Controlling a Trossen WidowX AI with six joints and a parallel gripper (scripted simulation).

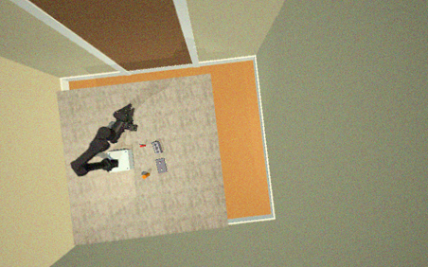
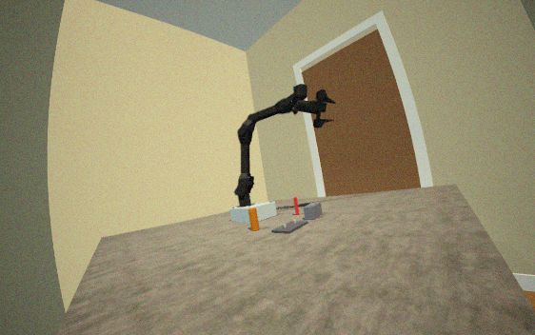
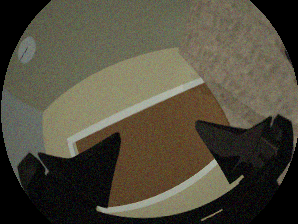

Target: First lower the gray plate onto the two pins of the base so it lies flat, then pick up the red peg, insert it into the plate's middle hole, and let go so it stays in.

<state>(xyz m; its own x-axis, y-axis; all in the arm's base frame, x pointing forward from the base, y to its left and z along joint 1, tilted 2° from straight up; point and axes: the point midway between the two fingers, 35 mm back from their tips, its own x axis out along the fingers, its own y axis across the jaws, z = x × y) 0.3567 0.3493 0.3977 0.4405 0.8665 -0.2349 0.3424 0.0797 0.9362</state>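
Now: the gray plate 3 cm behind my gripper tip, 27 cm to the right of it and 43 cm below it. Also, from my gripper tip: flat base: 1 cm behind, 42 cm to the right, 46 cm below; red peg: 14 cm behind, 25 cm to the right, 43 cm below; orange cylinder: 12 cm behind, 49 cm to the right, 43 cm below.
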